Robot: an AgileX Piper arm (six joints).
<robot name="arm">
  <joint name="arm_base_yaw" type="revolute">
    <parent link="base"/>
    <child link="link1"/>
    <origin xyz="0 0 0.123" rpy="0 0 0"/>
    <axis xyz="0 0 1"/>
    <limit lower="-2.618" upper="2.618"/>
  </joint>
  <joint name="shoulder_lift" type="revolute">
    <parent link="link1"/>
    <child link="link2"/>
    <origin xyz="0 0 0" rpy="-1.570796 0 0"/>
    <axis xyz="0 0 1"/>
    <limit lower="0" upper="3.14"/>
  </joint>
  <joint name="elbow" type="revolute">
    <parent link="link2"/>
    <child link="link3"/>
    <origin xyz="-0.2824 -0.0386 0" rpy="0 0 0"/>
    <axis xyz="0 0 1"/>
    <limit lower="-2.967" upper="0"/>
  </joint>
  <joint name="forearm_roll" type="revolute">
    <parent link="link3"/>
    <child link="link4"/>
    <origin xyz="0.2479 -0.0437 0" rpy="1.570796 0 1.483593"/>
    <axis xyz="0 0 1"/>
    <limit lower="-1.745" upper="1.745"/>
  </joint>
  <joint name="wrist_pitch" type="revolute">
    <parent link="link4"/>
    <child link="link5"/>
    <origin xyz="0 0 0" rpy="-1.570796 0 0"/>
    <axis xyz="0 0 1"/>
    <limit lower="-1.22" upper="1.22"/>
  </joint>
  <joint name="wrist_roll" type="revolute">
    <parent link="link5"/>
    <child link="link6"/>
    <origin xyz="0 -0.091 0" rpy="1.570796 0 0"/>
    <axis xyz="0 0 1"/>
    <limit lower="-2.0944" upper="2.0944"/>
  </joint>
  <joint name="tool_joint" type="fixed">
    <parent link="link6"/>
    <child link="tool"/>
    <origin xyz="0 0 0" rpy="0 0 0"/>
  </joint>
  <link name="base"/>
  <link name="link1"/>
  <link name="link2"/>
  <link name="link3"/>
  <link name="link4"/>
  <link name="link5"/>
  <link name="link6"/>
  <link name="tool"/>
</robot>
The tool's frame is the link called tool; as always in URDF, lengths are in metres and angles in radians.
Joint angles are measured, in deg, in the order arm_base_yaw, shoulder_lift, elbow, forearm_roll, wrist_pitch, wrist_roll. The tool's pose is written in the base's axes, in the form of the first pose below.
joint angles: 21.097 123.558 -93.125 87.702 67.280 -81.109
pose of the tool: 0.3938, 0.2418, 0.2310, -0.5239, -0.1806, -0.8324, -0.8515, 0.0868, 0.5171
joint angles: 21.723 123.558 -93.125 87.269 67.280 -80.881
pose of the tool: 0.3909, 0.2460, 0.2304, -0.5225, -0.1930, -0.8305, -0.8519, 0.0787, 0.5177
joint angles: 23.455 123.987 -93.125 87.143 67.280 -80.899
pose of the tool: 0.3839, 0.2580, 0.2268, -0.5210, -0.2132, -0.8265, -0.8510, 0.0546, 0.5224
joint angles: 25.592 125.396 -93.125 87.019 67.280 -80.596
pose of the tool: 0.3762, 0.2731, 0.2154, -0.5344, -0.2430, -0.8095, -0.8383, 0.0298, 0.5444
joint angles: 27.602 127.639 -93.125 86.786 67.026 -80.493
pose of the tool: 0.3695, 0.2876, 0.1970, -0.5530, -0.2789, -0.7851, -0.8200, 0.0154, 0.5721
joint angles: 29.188 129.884 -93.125 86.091 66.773 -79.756
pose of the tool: 0.3635, 0.2986, 0.1779, -0.5761, -0.3185, -0.7528, -0.7966, 0.0124, 0.6044
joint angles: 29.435 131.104 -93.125 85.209 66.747 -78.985
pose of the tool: 0.3626, 0.3003, 0.1669, -0.5916, -0.3417, -0.7302, -0.7815, 0.0207, 0.6235
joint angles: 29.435 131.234 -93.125 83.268 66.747 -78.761
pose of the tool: 0.3615, 0.2993, 0.1635, -0.5794, -0.3712, -0.7256, -0.7871, 0.0236, 0.6164
